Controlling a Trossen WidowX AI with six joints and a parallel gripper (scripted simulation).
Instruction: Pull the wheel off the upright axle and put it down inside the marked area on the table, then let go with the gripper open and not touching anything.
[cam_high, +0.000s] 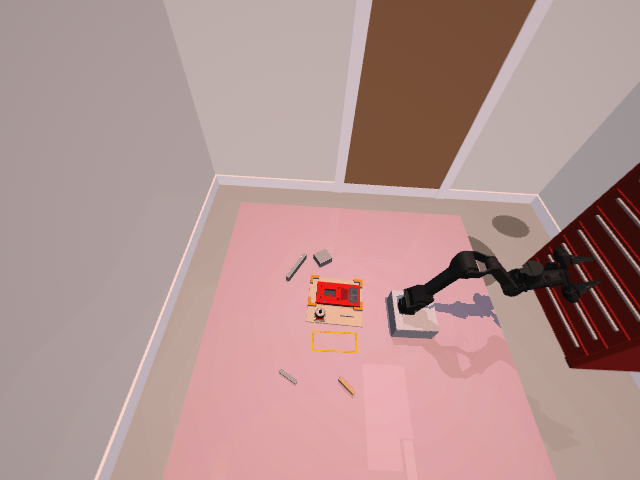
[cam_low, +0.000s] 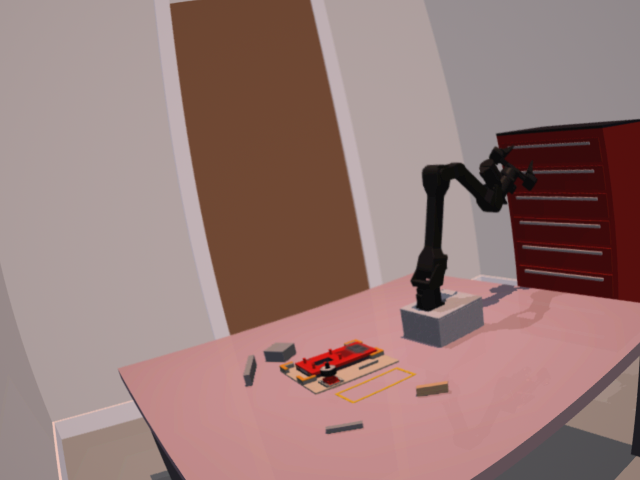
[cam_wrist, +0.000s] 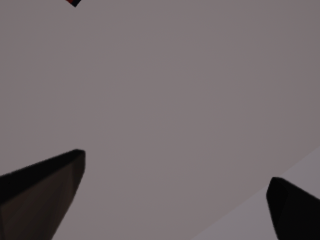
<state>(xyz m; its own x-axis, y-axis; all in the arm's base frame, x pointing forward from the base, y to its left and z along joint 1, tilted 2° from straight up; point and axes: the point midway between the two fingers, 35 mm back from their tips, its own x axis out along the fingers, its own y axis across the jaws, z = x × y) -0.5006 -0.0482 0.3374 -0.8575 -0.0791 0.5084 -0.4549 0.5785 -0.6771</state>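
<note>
Right now my gripper tip is 89 cm short of the dark wheel, 10 cm to the right of it and 42 cm above it. Round my gripper tip: grey bar: 98 cm ahead, 36 cm to the left, 45 cm below; tan bar: 75 cm ahead, 37 cm to the left, 44 cm below.
</note>
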